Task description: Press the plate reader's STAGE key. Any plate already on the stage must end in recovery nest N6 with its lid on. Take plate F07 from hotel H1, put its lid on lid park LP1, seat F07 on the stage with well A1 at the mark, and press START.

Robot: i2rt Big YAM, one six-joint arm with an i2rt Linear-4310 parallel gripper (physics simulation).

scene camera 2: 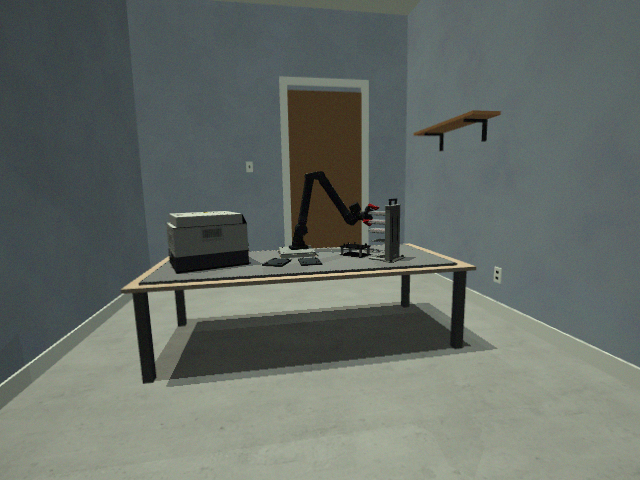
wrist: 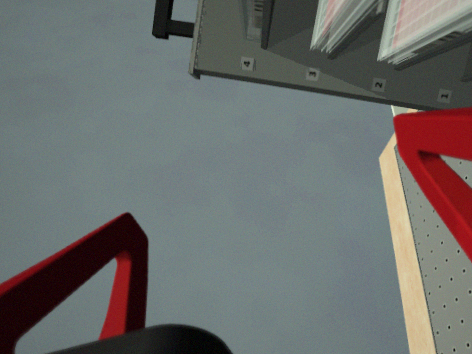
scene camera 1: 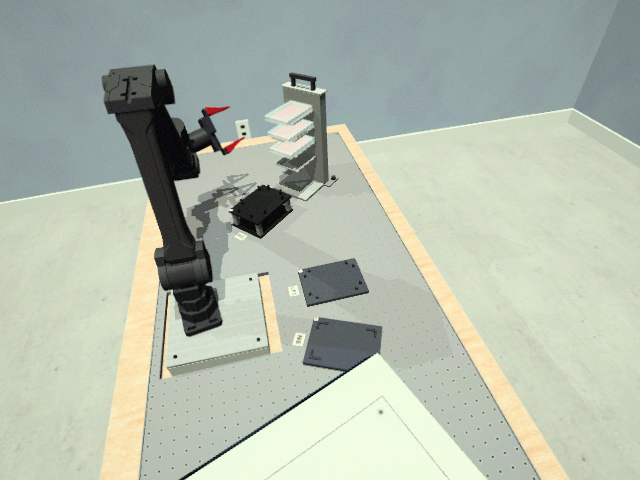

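Seen in the pictures: gripper, fingertip midpoint: (wrist: 258,183) (scene camera 1: 237,122); arm's base, origin of the base link: (scene camera 2: 298,248) (scene camera 1: 200,311).
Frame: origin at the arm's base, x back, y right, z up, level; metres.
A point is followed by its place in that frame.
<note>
My gripper (scene camera 1: 236,122) @[x -0.256, y -0.465, z 0.232 m] (scene camera 2: 373,215) @[x -0.256, y -0.465, z 0.232 m] (wrist: 258,183) @[x -0.256, y -0.465, z 0.232 m] is open and empty, in the air beside the upper levels of hotel H1 (scene camera 1: 321,139) @[x -0.498, y -0.384, z 0.149 m] (scene camera 2: 391,232) @[x -0.516, y -0.414, z 0.142 m] (wrist: 285,70) @[x -0.429, y -0.492, z 0.220 m]. Three pinkish lidded plates lie in the hotel: a top plate (scene camera 1: 289,111) @[x -0.406, y -0.399, z 0.257 m], a middle plate (scene camera 1: 290,130) @[x -0.398, y -0.386, z 0.204 m] and a lower plate (scene camera 1: 293,147) @[x -0.399, y -0.376, z 0.151 m]. The wrist view shows level tags 4, 3, 2 and 1; plate names are not readable. The lid park LP1 (scene camera 1: 333,281) @[x -0.338, y 0.039, z -0.019 m] (scene camera 2: 310,261) @[x -0.362, y 0.035, z -0.019 m] and nest N6 (scene camera 1: 343,341) @[x -0.283, y 0.210, z -0.018 m] (scene camera 2: 277,261) @[x -0.287, y 0.215, z -0.017 m] are bare where visible. The plate reader (scene camera 1: 413,439) @[x -0.226, y 0.512, z 0.269 m] (scene camera 2: 206,242) @[x -0.277, y 0.603, z 0.123 m] shows no stage, STAGE key or START key clearly.
A black raised stand with pegs (scene camera 1: 262,204) (scene camera 2: 355,249) stands between my base plate (scene camera 1: 232,330) @[x -0.059, y 0.083, z -0.003 m] and the hotel. The hotel's black handle (scene camera 1: 302,77) @[x -0.471, y -0.443, z 0.331 m] (wrist: 162,20) @[x -0.451, y -0.475, z 0.327 m] tops it. The wooden table edge (scene camera 1: 403,227) @[x -0.633, y -0.081, z -0.042 m] (wrist: 400,225) @[x -0.587, y -0.796, z -0.042 m] runs past the hotel.
</note>
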